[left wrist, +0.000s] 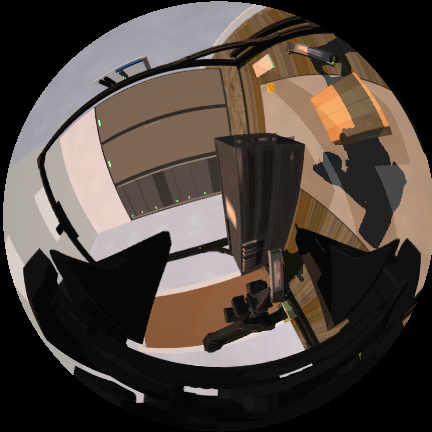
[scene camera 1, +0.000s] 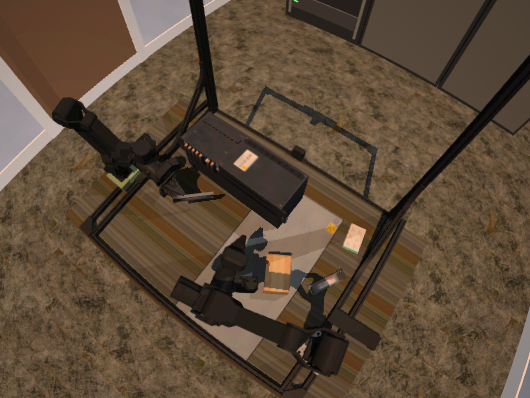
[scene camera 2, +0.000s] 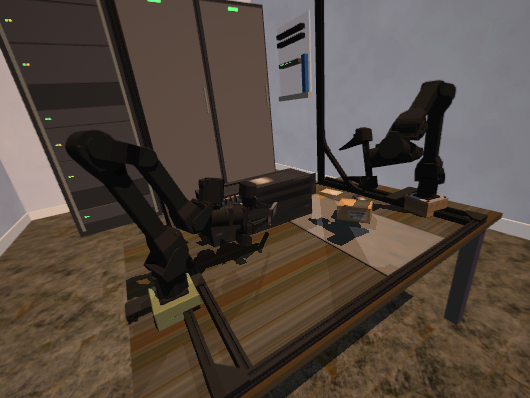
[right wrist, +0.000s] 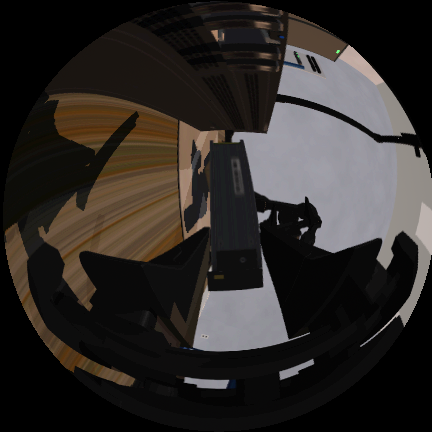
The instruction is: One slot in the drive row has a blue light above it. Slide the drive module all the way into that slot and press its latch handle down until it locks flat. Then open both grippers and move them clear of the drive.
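Pixels of known places: left gripper, fingertip midpoint: [left wrist: 235, 236] [scene camera 1: 240, 243] [scene camera 2: 341, 163] [right wrist: 290, 199]; right gripper, fingertip midpoint: [left wrist: 275, 285] [scene camera 1: 184, 196] [scene camera 2: 270, 212] [right wrist: 235, 232]; left arm's base, origin of the base link: [scene camera 2: 426, 196]; right arm's base, origin of the base link: [left wrist: 282, 313] [scene camera 1: 122, 172] [scene camera 2: 172, 291].
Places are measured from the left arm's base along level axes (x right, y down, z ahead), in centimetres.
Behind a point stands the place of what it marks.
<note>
The drive module [scene camera 1: 197, 197] {x 4.0, y -7.0, z 61.4 cm} [left wrist: 276, 275] {x 3.0, y -7.2, z 61.9 cm} [right wrist: 231, 200] {x 2.9, y -7.1, z 63.0 cm} is a dark, long bar with a pale label. My right gripper [scene camera 1: 176, 193] {x 0.8, y -7.7, z 64.2 cm} [scene camera 2: 257, 220] [right wrist: 235, 232] {x 0.8, y -7.7, z 64.2 cm} is shut on it and holds it above the table, in front of the chassis [scene camera 1: 280, 185] {x 25.4, y -11.4, z 45.2 cm} [scene camera 2: 292, 197] {x 18.2, y -3.8, z 48.7 cm} [left wrist: 265, 185] {x 18.3, y -5.1, z 48.1 cm} and outside its slots. The latch handle's angle is unclear. In the right wrist view a small blue light [right wrist: 282, 37] shows at the edge of the drive row, beside a dark slot [right wrist: 245, 37]. My left gripper [scene camera 1: 241, 244] {x 2.9, y -18.4, z 37.3 cm} [scene camera 2: 351, 160] [left wrist: 235, 236] {x 2.9, y -18.4, z 37.3 cm} is open and empty, high above the grey mat [scene camera 1: 310, 215] {x 32.3, y 5.9, z 34.9 cm} [scene camera 2: 400, 245] {x -14.8, y 5.9, z 27.8 cm}.
An orange box [scene camera 1: 277, 272] {x 8.1, y 0.0, z 27.0 cm} [scene camera 2: 354, 210] {x 5.0, y 1.2, z 29.4 cm} [left wrist: 345, 112] {x 8.0, y -0.1, z 27.9 cm} stands on the mat. A pale card [scene camera 1: 354, 238] {x 38.0, y 6.0, z 17.7 cm} [left wrist: 263, 65] {x 37.3, y 6.0, z 17.8 cm} and a second drive-like module [scene camera 1: 326, 281] {x 19.0, y 5.2, z 14.0 cm} [left wrist: 312, 52] lie to the right in scene camera 1. Dark frame rails and posts [scene camera 1: 204, 65] {x 34.7, y -22.0, z 96.2 cm} border the table.
</note>
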